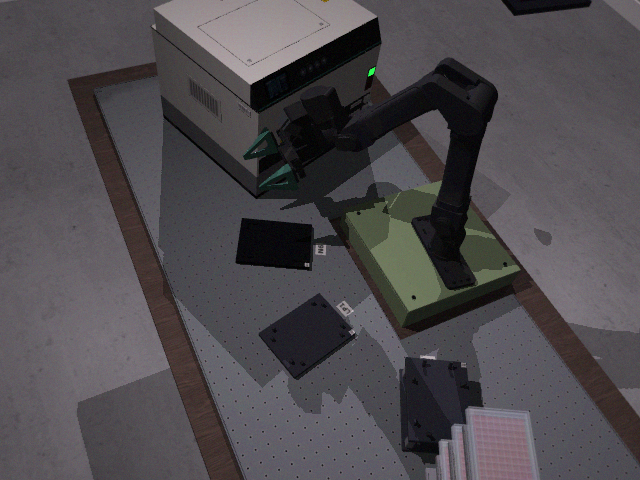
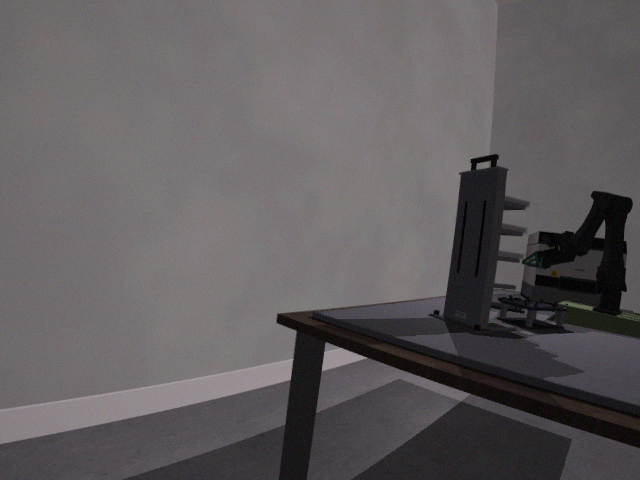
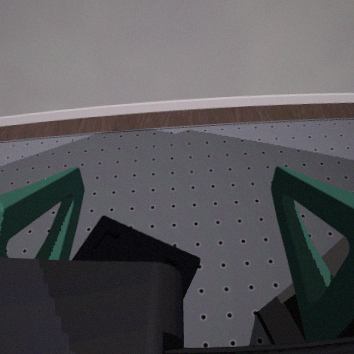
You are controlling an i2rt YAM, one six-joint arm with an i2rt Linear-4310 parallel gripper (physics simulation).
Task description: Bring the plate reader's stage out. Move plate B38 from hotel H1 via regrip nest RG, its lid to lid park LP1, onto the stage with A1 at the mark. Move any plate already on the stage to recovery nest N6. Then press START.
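Places are measured from the arm's base along level axes (x right, y ahead, z up), in centimetres.
Where they show: gripper, fingertip midpoint: [image 1: 251, 172] [image 2: 524, 263] [image 3: 177, 177]; arm's base at its link origin: [image 1: 441, 251] [image 2: 607, 312].
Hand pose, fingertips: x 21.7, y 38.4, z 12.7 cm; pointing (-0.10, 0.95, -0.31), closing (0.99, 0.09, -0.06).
Each offset is from my fingertips to the top centre of the thing. "spot": to the spot under its first point. Level surfaces: height alone.
My gripper [image 1: 253, 172] [image 2: 524, 261] [image 3: 177, 177] is open, with nothing between its green fingers. It hangs beside the front corner of the white plate reader @(dz +15.6, dx +31.3, dy -12.5 cm) [image 1: 206, 77] [image 2: 529, 273] [image 3: 272, 320], above the board. The reader's stage cannot be made out behind the arm, and START cannot be identified. Black nest N6 @(dz -15.6, dx -7.3, dy -3.7 cm) [image 1: 273, 243] [image 3: 150, 246] bears no plate. Lid park LP1 @(dz -15.4, dx -31.1, dy -3.8 cm) [image 1: 307, 335] bears no lid. The dark raised nest @(dz -9.8, dx -53.4, dy -22.1 cm) [image 1: 434, 397] [image 2: 532, 305] near the hotel bears no plate. Hotel [image 2: 473, 242] holds several plates @(dz +16.9, dx -70.6, dy -15.2 cm) [image 1: 501, 444] with pink wells; B38 cannot be told apart.
The arm stands on a green base block [image 1: 382, 258] [image 2: 584, 315] at the board's side. The perforated board @(dz -17.3 cm) [image 1: 268, 428] has a brown wooden edge @(spot: dz -18.6, dx -5.7, dy +24.3 cm) [image 1: 149, 268] [image 3: 175, 117]. A green light @(spot: dz +2.7, dx +22.9, dy -36.0 cm) [image 1: 371, 71] shows on the reader's front. A wall [image 3: 175, 50] stands beyond the table.
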